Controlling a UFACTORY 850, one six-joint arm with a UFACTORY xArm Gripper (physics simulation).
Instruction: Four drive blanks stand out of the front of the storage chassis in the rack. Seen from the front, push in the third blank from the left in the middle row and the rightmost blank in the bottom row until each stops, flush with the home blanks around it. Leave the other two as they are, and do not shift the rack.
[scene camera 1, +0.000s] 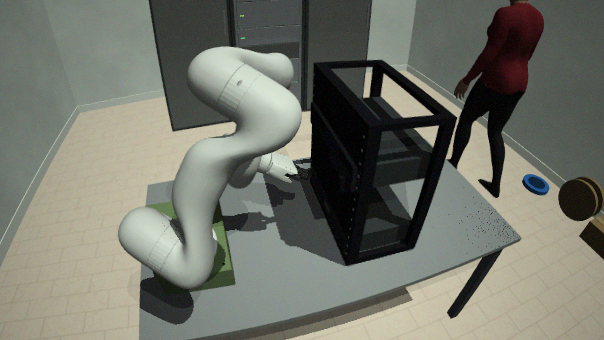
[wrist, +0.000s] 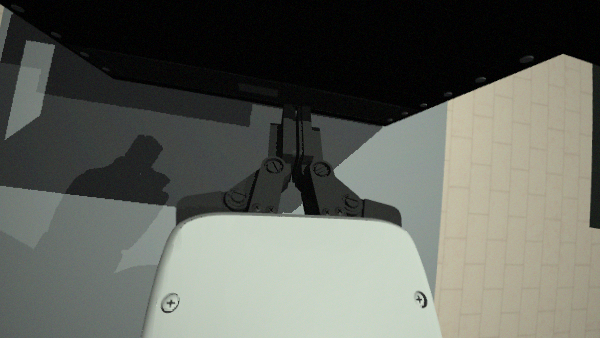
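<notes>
The black rack (scene camera 1: 398, 120) stands upright on the table, its front turned towards the arm. The storage chassis front (scene camera 1: 334, 160) (wrist: 300, 45) is nearly black in both views, and I cannot make out the single drive blanks or which of them stand out. My gripper (scene camera 1: 308, 173) (wrist: 293, 121) is shut and empty. In scene camera 1 its tips are close to the front of the rack, low down. In the wrist view the tips overlap the lower edge of the dark front; whether they touch it is hidden.
The grey table (scene camera 1: 280, 300) carries the rack and the arm's green base (scene camera 1: 227, 260). Tall dark cabinets (scene camera 1: 192, 60) stand behind. A person in a red top (scene camera 1: 517, 45) stands beyond the table at the right. A blue ring (scene camera 1: 526, 185) lies on the floor.
</notes>
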